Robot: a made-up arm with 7 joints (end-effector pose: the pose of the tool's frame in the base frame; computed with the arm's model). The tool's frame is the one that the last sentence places. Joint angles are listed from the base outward.
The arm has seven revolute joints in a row. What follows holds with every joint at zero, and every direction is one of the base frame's. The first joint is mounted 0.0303 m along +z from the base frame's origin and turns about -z. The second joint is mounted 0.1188 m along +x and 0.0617 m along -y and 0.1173 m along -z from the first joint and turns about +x. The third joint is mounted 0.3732 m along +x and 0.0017 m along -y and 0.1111 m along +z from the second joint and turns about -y. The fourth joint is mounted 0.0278 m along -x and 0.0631 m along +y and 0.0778 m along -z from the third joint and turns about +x. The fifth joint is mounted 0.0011 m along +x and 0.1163 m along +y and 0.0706 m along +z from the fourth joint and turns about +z. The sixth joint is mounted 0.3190 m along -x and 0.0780 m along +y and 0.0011 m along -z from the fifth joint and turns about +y. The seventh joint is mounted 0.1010 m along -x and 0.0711 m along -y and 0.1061 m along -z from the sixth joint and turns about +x. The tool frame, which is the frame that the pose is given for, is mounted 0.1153 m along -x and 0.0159 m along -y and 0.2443 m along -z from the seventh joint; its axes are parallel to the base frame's.
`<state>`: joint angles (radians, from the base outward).
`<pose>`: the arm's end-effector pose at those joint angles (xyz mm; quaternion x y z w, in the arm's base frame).
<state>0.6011 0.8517 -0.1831 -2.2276 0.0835 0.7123 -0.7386</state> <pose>-228.4 -34.3 167.9 -0.7169 0.5488 -0.1190 0.4131</pose>
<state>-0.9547 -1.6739 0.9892 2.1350 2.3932 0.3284 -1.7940</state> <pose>245.9 986.5 -148.0 -0.4839 0.7180 -0.4419 0.2347</pose>
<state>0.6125 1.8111 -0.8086 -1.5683 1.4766 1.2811 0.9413</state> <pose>83.8 -925.6 24.0 -0.1071 0.5409 0.3981 0.7331</pose>
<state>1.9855 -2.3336 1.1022 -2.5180 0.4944 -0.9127 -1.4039</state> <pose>-230.1 -113.2 -214.9 0.1372 0.0080 -0.8537 0.5023</pose>
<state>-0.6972 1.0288 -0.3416 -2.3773 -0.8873 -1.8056 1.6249</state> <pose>404.3 237.7 -437.6 -0.0329 -0.3360 0.9149 0.2214</pose>
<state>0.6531 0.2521 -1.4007 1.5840 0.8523 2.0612 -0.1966</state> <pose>-264.8 -424.1 178.2 0.6738 0.3562 0.5348 0.3648</pose>
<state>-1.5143 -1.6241 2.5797 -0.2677 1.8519 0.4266 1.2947</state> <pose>46.4 541.1 354.5 0.5611 0.6389 -0.5056 0.1463</pose>
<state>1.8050 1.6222 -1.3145 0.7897 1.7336 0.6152 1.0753</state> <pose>-168.2 28.9 -414.2 0.5391 -0.4301 0.6609 0.2960</pose>
